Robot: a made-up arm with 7 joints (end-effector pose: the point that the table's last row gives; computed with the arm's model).
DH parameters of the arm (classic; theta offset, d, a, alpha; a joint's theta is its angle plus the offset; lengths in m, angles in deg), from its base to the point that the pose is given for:
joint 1: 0 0.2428 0 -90
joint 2: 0 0 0 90
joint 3: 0 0.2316 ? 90
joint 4: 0 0 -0.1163 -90
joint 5: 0 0.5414 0 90
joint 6: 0 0 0.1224 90
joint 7: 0 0 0 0
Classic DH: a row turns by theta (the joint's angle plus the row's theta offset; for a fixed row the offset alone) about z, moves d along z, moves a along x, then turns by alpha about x.
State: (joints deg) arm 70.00 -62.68 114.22 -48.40 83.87 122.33 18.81
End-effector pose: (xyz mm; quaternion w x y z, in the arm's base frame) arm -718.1 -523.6 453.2 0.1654 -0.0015 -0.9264 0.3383
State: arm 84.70 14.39 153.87 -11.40 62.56 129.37 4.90
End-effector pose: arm -85.5 179.3 1112.8 0.4106 0.3152 -0.2076 0.8300
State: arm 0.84 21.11 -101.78 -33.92 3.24 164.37 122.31
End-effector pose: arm 253.7 -230.1 1045.3 0.1218 -0.0071 0.4147 -0.9018
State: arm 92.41 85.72 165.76 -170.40 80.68 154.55 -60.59
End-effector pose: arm -175.6 -361.5 525.0 0.2104 0.4444 -0.4945 0.7167
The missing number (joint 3, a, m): 0.1139
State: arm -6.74 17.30 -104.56 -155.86 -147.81 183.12 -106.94
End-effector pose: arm -137.5 -335.8 10.0 0.1406 -0.2738 -0.9271 0.2140
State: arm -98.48 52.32 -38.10 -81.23 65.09 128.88 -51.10
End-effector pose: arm -596.7 -615.4 118.8 0.0899 0.5543 -0.8023 0.2025
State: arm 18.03 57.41 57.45 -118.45 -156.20 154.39 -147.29
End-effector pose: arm -47.7 580.3 -37.9 0.4378 -0.8856 0.1489 0.0436
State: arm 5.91 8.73 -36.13 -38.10 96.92 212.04 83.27
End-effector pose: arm 328.9 -243.0 874.9 0.8240 0.3087 0.3258 -0.3459
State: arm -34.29 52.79 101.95 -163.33 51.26 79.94 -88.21
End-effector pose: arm -75.4 523.7 96.6 0.7356 -0.0146 -0.5062 0.4499
